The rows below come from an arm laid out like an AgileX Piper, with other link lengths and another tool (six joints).
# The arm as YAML. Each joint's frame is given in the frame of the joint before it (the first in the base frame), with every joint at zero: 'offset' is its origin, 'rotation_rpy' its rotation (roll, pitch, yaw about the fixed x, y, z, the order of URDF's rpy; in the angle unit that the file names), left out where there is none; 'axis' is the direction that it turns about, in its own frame. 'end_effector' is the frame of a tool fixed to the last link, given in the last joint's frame.
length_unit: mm
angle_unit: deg
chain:
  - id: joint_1
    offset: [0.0, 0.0, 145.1]
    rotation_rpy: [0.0, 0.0, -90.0]
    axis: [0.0, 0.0, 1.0]
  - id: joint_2
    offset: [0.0, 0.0, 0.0]
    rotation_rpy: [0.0, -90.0, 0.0]
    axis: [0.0, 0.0, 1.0]
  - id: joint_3
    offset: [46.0, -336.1, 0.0]
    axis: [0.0, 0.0, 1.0]
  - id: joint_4
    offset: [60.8, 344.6, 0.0]
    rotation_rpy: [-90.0, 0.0, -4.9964]
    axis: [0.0, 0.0, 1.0]
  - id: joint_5
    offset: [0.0, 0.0, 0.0]
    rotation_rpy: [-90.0, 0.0, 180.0]
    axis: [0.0, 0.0, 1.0]
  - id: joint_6
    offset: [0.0, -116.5, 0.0]
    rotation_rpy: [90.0, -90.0, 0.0]
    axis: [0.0, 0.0, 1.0]
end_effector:
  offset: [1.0, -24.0, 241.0]
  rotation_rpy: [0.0, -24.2, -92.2]
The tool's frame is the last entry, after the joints.
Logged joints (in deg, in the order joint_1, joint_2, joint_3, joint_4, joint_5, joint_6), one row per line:
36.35 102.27 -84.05 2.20 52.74 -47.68
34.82 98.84 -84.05 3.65 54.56 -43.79
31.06 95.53 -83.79 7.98 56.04 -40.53
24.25 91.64 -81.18 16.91 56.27 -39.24
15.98 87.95 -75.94 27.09 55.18 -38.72
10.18 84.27 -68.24 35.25 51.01 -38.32
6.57 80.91 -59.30 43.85 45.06 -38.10
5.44 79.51 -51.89 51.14 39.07 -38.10
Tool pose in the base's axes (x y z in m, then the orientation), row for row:
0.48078 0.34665 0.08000 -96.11 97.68 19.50
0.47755 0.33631 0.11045 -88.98 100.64 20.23
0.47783 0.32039 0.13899 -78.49 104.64 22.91
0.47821 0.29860 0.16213 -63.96 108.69 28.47
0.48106 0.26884 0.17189 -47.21 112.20 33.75
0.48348 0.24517 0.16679 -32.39 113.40 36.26
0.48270 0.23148 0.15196 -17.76 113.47 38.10
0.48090 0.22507 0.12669 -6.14 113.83 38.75
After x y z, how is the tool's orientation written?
As a rotation vector, in degrees.
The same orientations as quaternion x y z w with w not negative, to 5 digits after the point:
-0.64914 0.65974 0.13171 0.35498
-0.60697 0.68651 0.13800 0.37582
-0.54161 0.72206 0.15809 0.40037
-0.44705 0.75970 0.19899 0.42825
-0.33347 0.79253 0.23840 0.45150
-0.23112 0.80917 0.25874 0.47422
-0.12775 0.81618 0.27405 0.49238
-0.04425 0.82041 0.27928 0.49696

